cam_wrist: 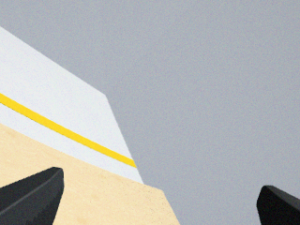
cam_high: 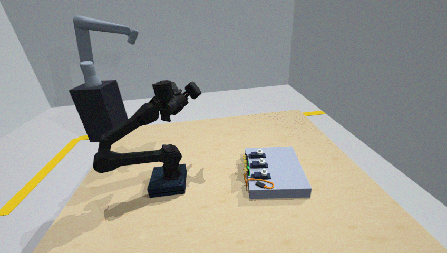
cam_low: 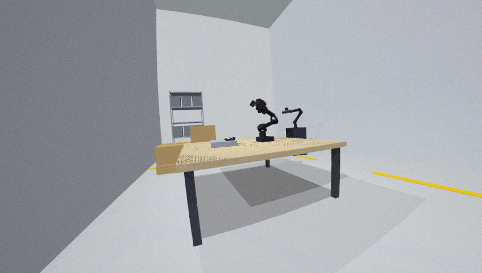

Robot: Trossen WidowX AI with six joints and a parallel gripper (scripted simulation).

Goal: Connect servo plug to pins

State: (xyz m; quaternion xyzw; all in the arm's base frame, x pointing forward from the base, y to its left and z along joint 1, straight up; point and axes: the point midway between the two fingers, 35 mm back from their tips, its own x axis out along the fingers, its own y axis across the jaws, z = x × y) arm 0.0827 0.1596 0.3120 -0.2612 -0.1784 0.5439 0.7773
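Right now the green band is 290 mm below my gripper tip, 240 mm ahead of it and 170 mm to the right of it. Round my gripper tip: grey holder 400 mm ahead, 340 mm below, 130 mm to the right.
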